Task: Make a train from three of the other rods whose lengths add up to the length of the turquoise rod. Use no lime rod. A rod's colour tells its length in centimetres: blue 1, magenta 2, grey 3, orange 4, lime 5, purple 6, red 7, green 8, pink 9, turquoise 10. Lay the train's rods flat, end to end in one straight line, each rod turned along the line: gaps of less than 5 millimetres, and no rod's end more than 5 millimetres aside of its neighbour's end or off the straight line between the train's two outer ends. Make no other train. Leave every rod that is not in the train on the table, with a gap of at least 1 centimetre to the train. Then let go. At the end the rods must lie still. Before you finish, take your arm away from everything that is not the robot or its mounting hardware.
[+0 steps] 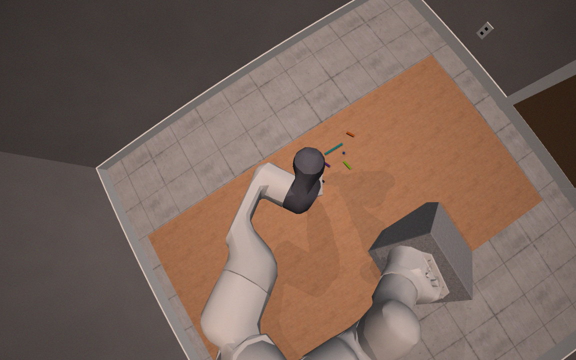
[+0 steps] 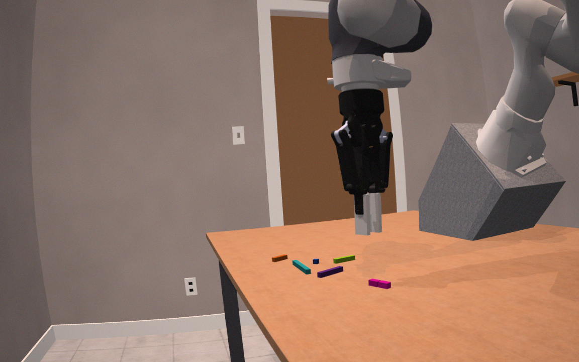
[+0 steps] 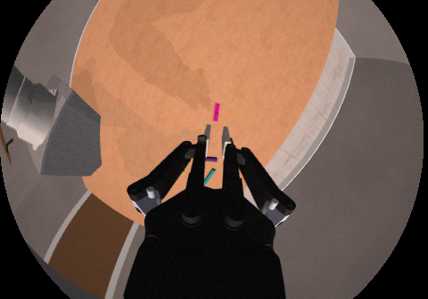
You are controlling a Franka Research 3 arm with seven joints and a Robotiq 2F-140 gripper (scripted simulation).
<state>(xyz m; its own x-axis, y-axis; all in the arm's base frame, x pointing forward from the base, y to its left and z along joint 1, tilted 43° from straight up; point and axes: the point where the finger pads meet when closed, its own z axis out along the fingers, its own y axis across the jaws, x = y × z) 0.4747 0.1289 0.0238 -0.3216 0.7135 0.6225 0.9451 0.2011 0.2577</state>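
Now: hand 20 mm short of the purple rod, 120 mm to the left of it and 120 mm above it. Round my hand: lime rod 50 mm behind, 200 mm to the right, 120 mm below; then blue cube 10 mm ahead, 220 mm to the right, 120 mm below; then turquoise rod 60 mm ahead, 190 mm to the right, 120 mm below.
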